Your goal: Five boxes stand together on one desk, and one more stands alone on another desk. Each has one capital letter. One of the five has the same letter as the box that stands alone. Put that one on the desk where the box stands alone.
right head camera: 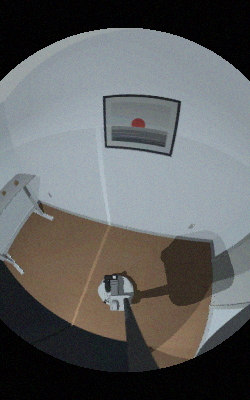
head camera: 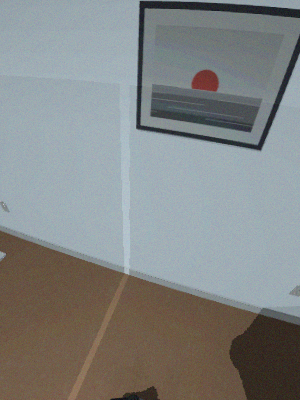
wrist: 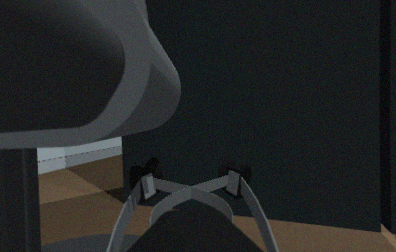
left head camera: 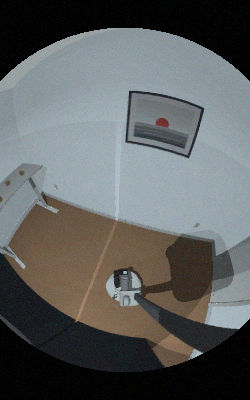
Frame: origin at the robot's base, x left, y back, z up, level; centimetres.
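Seen in the pictures: gripper, fingertip midpoint: [wrist: 190, 170] [left head camera: 117, 298].
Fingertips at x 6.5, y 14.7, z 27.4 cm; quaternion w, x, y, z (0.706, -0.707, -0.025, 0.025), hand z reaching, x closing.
Observation:
A point is followed by its place in that frame.
A light desk [left head camera: 33, 170] @(x 126.3, y -110.7, z 92.3 cm) [right head camera: 28, 180] @(x 122.8, y -110.8, z 91.3 cm) stands at the left edge of both side head camera views. Small brown boxes stand in a row on it: one box [left head camera: 21, 173] @(x 147.7, y -104.1, z 94.3 cm) [right head camera: 16, 183] @(x 147.4, y -104.5, z 93.8 cm) near its far end, another box [left head camera: 7, 183] @(x 165.5, y -83.8, z 94.5 cm) [right head camera: 4, 193] @(x 165.0, y -84.6, z 93.2 cm) beside it, and part of a third box [left head camera: 1, 199] @(x 151.2, y -56.2, z 92.8 cm) at the left head camera view's edge. Their letters are too small to read. A second desk does not show. My gripper [wrist: 190, 170] @(x 6.5, y 14.7, z 27.4 cm) is open and empty in the wrist view, with its fingertips apart, in front of a dark panel and away from the boxes.
The dark panel [wrist: 275, 100] @(x 31.8, y 71.0, z 38.2 cm) [left head camera: 105, 342] @(x 19.5, y 74.8, z 29.1 cm) [right head camera: 80, 340] @(x 37.9, y 69.1, z 30.3 cm) rises from the floor. A pale wall [head camera: 200, 200] @(x -31.2, y -91.2, z 90.8 cm) with a framed picture [head camera: 205, 137] @(x -25.7, y -90.6, z 125.1 cm) [left head camera: 160, 149] @(x -25.3, y -93.2, z 122.7 cm) [right head camera: 139, 149] @(x -23.9, y -91.0, z 124.6 cm) stands ahead. My round base [left head camera: 111, 286] @(x 13.4, y 0.8, z 18.7 cm) [right head camera: 102, 291] @(x 14.4, y 1.4, z 18.7 cm) is on the brown floor, and a shadow [left head camera: 190, 270] @(x -104.5, y -6.4, z -2.7 cm) falls to its right.

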